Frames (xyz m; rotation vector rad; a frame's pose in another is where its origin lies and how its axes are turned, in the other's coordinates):
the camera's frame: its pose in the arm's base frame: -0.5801 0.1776 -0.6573 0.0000 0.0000 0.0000
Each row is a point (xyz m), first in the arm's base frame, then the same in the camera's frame.
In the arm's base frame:
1: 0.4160 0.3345 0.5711
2: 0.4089 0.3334 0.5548
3: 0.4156 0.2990 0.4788
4: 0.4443 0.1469 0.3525
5: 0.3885 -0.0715 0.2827
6: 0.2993 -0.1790 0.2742
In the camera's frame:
1: 0.9961 0.1569 1.2284
2: 0.9890 0.1558 1.2121
3: 0.9957 0.1214 1.1361
4: 1.0244 -0.0307 1.0098
5: 0.9686 -0.2491 0.9400
6: 0.8794 -0.3566 0.9315

